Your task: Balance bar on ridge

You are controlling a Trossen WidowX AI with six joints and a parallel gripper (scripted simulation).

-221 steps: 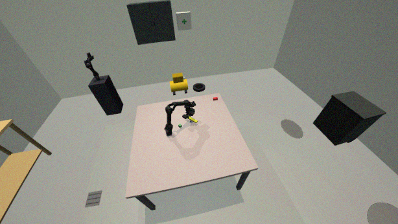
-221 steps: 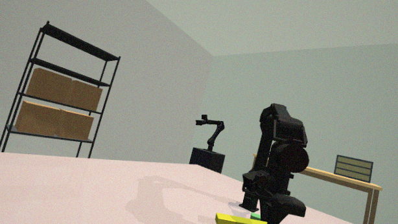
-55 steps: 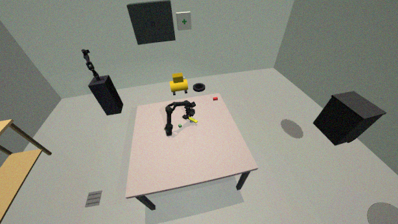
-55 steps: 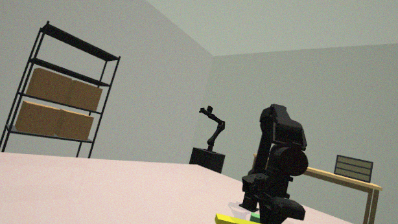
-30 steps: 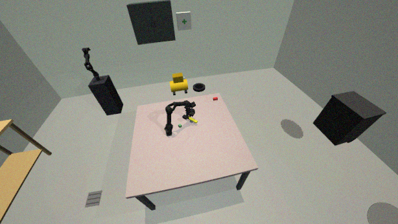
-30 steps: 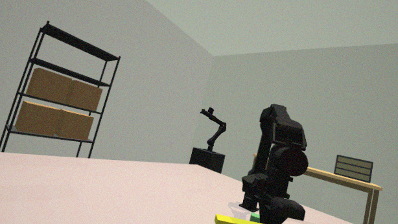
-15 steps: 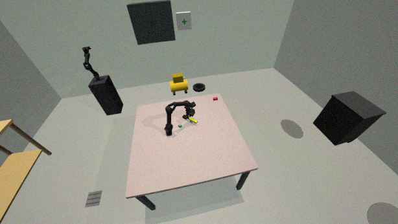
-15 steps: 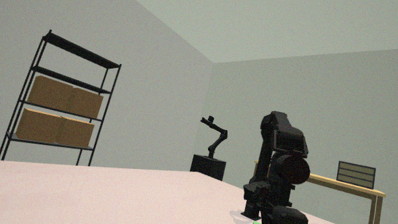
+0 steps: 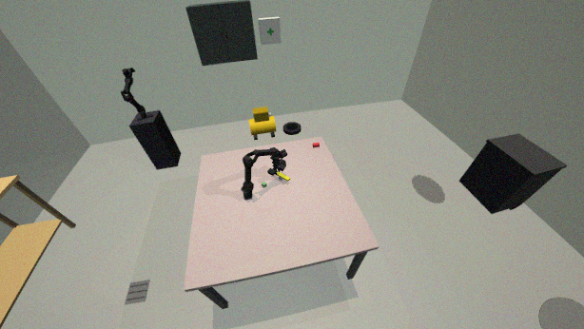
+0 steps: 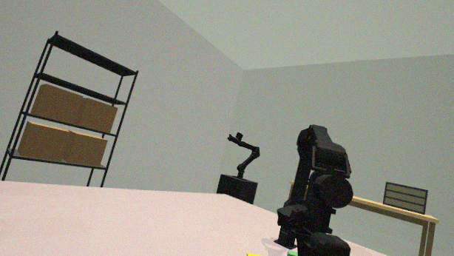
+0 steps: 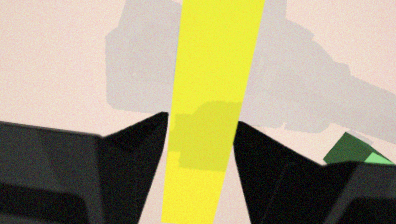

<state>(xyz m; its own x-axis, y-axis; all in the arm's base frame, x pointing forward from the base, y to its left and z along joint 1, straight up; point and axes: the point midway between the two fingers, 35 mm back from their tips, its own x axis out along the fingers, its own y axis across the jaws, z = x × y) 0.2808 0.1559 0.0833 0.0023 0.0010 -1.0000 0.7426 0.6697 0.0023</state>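
The long yellow bar is 20 mm to the right of my gripper tip and 20 mm ahead of it. The rest, counted from my gripper tip: green ridge block: 130 mm behind, 70 mm to the right, 30 mm below; red block: 460 mm ahead, 340 mm to the left, 30 mm below.
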